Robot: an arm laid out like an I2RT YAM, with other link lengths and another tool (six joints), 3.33 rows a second.
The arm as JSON. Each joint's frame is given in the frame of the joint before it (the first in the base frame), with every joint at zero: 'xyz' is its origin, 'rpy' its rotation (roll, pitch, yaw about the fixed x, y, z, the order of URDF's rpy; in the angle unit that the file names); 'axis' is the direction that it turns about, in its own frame. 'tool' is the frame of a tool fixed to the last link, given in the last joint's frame.
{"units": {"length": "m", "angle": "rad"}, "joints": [
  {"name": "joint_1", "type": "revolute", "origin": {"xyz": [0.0, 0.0, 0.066], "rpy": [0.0, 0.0, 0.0]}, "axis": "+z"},
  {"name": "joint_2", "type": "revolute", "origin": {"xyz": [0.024, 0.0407, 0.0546], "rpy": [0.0, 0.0, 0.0]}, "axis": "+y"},
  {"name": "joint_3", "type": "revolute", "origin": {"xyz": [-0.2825, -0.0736, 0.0], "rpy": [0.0, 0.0, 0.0]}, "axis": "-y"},
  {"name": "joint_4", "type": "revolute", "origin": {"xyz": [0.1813, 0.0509, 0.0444], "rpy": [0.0, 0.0, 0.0]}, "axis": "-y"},
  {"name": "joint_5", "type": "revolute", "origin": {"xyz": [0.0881, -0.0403, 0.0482], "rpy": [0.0, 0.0, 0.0]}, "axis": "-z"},
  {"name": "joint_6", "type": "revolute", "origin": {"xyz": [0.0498, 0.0, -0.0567], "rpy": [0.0, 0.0, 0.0]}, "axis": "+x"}
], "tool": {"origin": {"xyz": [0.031, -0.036, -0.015], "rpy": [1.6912, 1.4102, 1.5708]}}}
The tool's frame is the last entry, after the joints.
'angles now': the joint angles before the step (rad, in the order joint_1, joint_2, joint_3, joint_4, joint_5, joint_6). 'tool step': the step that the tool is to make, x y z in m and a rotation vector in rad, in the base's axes. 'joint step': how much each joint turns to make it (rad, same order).
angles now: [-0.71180 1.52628 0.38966 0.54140 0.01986 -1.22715]
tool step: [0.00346 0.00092 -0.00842 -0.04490 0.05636 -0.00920]
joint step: [0.02609 0.05212 -0.02759 0.06751 0.06906 -0.03834]
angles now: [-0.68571 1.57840 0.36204 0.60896 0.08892 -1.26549]
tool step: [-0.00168 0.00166 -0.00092 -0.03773 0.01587 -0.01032]
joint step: [0.00923 0.01079 -0.02915 0.05369 0.03834 -0.02151]
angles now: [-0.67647 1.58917 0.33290 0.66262 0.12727 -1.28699]
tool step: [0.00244 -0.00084 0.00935 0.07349 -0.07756 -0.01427]
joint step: [-0.00002 -0.05035 0.05818 -0.10402 -0.04723 0.09634]
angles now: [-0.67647 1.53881 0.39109 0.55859 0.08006 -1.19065]
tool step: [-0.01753 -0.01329 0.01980 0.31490 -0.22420 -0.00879]
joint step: [-0.15779 -0.11826 0.16558 -0.31607 -0.34049 0.23137]
